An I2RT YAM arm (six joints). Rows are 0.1 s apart.
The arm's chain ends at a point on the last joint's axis. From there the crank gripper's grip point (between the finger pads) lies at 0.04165 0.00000 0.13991 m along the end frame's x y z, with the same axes.
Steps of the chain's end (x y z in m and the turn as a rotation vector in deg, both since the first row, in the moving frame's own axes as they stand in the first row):
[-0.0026, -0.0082, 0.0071, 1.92, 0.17, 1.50]
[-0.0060, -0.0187, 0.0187, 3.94, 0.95, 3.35]
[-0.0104, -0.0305, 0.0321, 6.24, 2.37, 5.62]
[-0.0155, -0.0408, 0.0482, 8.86, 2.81, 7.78]
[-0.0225, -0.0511, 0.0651, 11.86, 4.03, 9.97]
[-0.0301, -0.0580, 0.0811, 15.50, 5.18, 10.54]
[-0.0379, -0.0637, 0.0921, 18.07, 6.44, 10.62]
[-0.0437, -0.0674, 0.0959, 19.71, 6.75, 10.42]
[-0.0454, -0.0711, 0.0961, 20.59, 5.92, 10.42]
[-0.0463, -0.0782, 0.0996, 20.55, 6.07, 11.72]
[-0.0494, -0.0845, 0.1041, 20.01, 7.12, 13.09]
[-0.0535, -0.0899, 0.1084, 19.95, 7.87, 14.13]
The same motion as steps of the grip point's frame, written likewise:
[-0.0021, -0.0118, 0.0069, 1.92, 0.17, 1.50]
[-0.0035, -0.0258, 0.0177, 3.94, 0.95, 3.35]
[-0.0041, -0.0412, 0.0297, 6.24, 2.37, 5.62]
[-0.0077, -0.0560, 0.0448, 8.86, 2.81, 7.78]
[-0.0110, -0.0714, 0.0596, 11.86, 4.03, 9.97]
[-0.0151, -0.0860, 0.0728, 15.50, 5.18, 10.54]
[-0.0195, -0.0971, 0.0810, 18.07, 6.44, 10.62]
[-0.0243, -0.1045, 0.0833, 19.71, 6.75, 10.42]
[-0.0277, -0.1105, 0.0836, 20.59, 5.92, 10.42]
[-0.0280, -0.1163, 0.0872, 20.55, 6.07, 11.72]
[-0.0285, -0.1198, 0.0913, 20.01, 7.12, 13.09]
[-0.0306, -0.1238, 0.0950, 19.95, 7.87, 14.13]

